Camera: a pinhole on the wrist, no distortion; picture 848 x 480 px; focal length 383.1 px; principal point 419.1 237.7 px. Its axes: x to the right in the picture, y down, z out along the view. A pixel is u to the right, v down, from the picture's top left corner.
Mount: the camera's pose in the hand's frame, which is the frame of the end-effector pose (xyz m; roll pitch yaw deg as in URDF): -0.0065 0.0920 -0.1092 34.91 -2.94 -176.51
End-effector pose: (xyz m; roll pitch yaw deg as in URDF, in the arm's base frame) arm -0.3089 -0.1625 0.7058 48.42 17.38 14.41
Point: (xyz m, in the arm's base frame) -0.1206 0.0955 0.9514
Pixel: 187 83
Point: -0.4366 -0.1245 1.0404
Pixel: 683 223
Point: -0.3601 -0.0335 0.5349
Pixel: behind the camera
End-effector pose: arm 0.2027 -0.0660 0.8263 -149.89 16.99 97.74
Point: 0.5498 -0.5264 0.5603
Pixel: 746 121
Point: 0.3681 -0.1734 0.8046
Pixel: 814 185
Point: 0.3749 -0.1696 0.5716
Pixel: 468 241
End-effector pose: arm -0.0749 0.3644 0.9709 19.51 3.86 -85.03
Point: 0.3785 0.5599 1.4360
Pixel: 527 105
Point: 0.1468 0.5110 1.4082
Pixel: 535 249
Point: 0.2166 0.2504 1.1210
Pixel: 218 124
